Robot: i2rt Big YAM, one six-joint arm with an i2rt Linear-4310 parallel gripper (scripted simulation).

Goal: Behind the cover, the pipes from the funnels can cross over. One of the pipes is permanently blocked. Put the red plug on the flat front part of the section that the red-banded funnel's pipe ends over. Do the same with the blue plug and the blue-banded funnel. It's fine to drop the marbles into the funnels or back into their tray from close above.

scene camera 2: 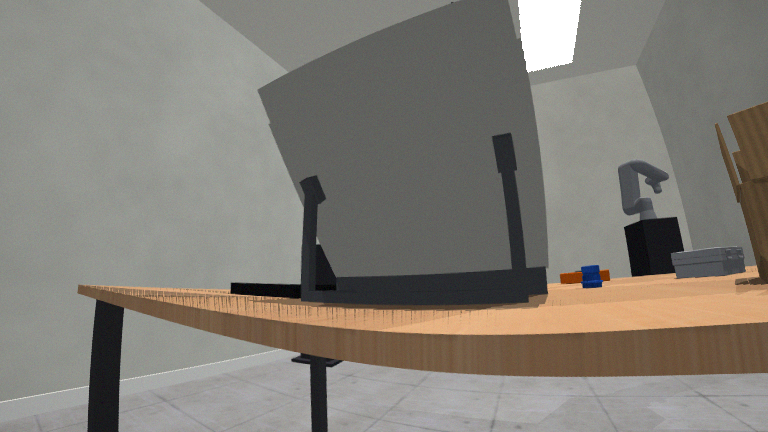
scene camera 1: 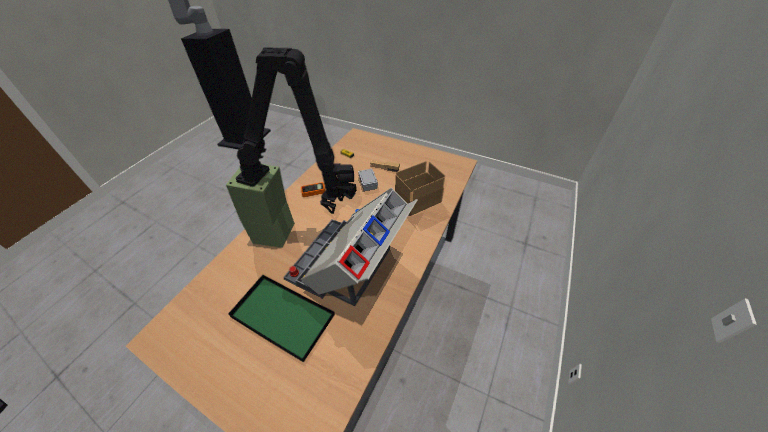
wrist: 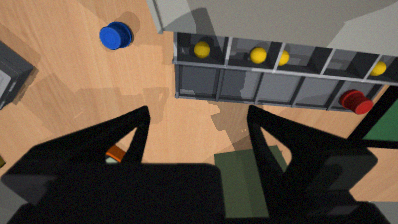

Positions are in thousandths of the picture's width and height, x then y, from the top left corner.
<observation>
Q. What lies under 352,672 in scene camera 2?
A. A green marble tray.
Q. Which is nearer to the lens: the cardboard box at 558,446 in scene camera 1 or the green marble tray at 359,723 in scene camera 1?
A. The green marble tray.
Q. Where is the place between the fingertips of my gripper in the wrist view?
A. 499,498
</observation>
